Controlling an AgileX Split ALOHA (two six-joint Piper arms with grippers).
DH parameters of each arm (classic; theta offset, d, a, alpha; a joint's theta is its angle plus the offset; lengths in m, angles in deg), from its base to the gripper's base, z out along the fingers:
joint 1: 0 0.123 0 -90
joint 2: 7.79 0 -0.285 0
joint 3: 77.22 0 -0.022 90
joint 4: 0 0.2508 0 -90
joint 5: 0 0 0.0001 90
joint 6: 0 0.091 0 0
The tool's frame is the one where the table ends.
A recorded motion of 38 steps. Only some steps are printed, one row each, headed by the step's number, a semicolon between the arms.
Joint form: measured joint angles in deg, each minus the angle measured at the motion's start. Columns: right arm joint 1, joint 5, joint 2, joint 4, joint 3, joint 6; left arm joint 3, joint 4, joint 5, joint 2, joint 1, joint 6.
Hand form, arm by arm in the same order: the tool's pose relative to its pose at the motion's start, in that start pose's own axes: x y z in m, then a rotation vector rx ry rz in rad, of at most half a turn. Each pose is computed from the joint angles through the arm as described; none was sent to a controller.
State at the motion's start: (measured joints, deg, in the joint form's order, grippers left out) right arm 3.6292 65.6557 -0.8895 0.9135 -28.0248 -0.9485; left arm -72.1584 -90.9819 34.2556 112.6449 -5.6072 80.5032
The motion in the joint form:
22: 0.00 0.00 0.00 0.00 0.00 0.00; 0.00 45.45 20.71 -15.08 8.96 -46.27
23: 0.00 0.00 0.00 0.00 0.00 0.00; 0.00 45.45 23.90 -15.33 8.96 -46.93
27: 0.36 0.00 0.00 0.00 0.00 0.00; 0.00 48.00 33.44 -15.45 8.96 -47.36
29: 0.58 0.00 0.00 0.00 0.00 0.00; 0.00 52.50 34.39 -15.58 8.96 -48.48
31: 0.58 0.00 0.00 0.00 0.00 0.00; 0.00 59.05 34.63 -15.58 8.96 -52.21
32: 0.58 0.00 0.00 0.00 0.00 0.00; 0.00 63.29 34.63 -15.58 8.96 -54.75
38: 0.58 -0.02 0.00 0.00 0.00 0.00; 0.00 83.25 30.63 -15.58 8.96 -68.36
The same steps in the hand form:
22: 0.0000 0.0000 0.0000 0.0000 0.0000 0.0000; -0.0118 -0.0121 -0.1085 -0.0968 0.3591 -0.1529
23: 0.0000 0.0000 0.0000 0.0000 0.0000 0.0000; -0.0091 -0.0166 -0.1108 -0.0648 0.3988 -0.1695
27: 0.0000 -0.0001 0.0000 -0.0053 0.0000 -0.0033; 0.0025 -0.0248 -0.1176 0.0089 0.5527 -0.1728
29: 0.0000 -0.0001 0.0000 -0.0086 0.0000 -0.0053; 0.0069 -0.0213 -0.1210 -0.0352 0.6083 -0.1474
31: 0.0000 -0.0001 0.0000 -0.0086 0.0000 -0.0053; 0.0119 -0.0140 -0.1251 -0.1256 0.6715 -0.1443
32: 0.0000 -0.0001 0.0000 -0.0086 0.0000 -0.0053; 0.0145 -0.0091 -0.1279 -0.1887 0.7065 -0.1428
38: 0.0000 -0.0001 0.0000 -0.0086 -0.0004 -0.0053; 0.0169 0.0175 -0.1409 -0.5337 0.7569 -0.1252

